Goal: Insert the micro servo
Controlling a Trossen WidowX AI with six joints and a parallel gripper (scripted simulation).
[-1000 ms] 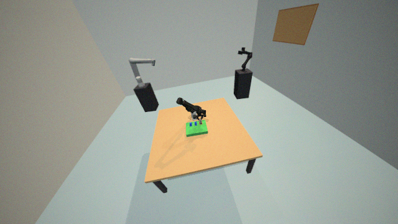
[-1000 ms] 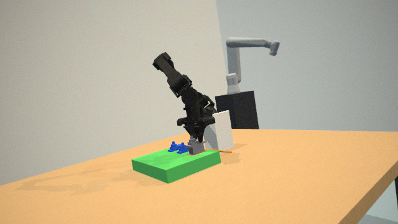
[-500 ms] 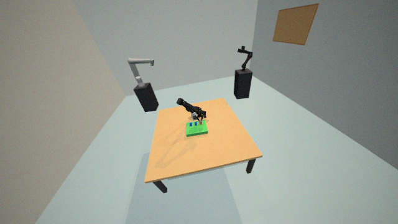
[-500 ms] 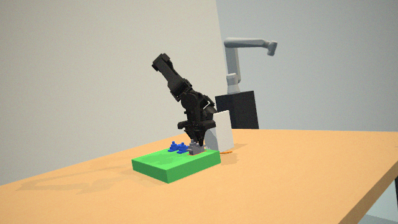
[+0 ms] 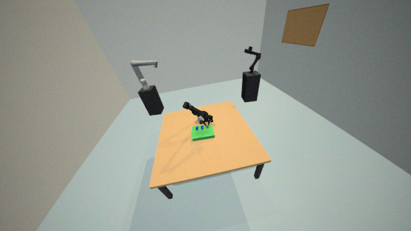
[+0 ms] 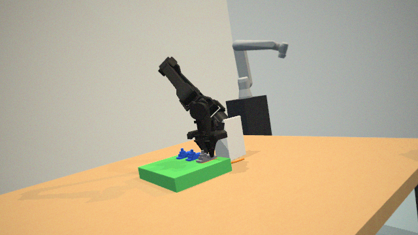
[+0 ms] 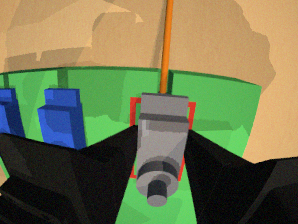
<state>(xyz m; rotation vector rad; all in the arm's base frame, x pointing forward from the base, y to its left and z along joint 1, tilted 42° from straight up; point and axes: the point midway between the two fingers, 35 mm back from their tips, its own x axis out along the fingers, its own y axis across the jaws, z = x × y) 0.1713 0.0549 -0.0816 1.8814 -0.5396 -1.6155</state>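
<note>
Now: gripper tip 13 cm short of the green deck, 7 cm to the left of it and 3 cm above it.
</note>
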